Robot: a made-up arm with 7 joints.
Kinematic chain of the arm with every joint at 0, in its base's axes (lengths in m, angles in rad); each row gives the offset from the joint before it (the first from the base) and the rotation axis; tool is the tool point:
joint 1: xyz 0 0 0.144 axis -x
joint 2: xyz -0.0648 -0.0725 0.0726 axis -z
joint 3: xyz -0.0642 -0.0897 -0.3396 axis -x
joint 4: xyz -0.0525 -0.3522 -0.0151 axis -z
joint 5: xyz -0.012 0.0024 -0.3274 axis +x
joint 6: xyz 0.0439 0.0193 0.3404 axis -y
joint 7: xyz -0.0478 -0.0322 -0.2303 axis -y
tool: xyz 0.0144 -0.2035 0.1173
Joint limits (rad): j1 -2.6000..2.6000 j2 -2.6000..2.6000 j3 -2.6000..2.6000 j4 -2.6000..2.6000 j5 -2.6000..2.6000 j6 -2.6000..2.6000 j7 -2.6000..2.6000
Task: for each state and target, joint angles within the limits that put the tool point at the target. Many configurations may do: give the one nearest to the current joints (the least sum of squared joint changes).
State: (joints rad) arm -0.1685 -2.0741 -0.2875 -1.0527 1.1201 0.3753 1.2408
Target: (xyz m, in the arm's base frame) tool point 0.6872 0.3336 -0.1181
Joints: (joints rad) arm -0.3799 -1.9152 0.4884 -0.8900 0.9179 0.1217 1.1948
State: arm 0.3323 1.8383 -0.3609 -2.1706 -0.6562 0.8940 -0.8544
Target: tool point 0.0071 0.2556 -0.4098
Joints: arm 0.3400 2.4259 -0.5684 -2.2357 -1.1025 1.0302 -0.9506
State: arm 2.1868 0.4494 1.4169 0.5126 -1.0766 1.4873 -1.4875
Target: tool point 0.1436 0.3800 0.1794
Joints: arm 2.5625 0.3182 1.3720 1.0137 -1.2135 1.4690 -1.7088
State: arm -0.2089 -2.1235 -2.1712 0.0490 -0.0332 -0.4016 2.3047
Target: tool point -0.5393 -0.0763 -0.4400
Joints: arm -0.5507 -1.7155 -2.3908 -0.0915 -0.1137 -0.0712 2.3692
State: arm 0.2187 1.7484 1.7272 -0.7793 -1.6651 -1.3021 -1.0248
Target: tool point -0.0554 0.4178 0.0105
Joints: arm 0.3281 2.0828 1.7146 -0.8322 -1.7898 -1.5297 -1.0450
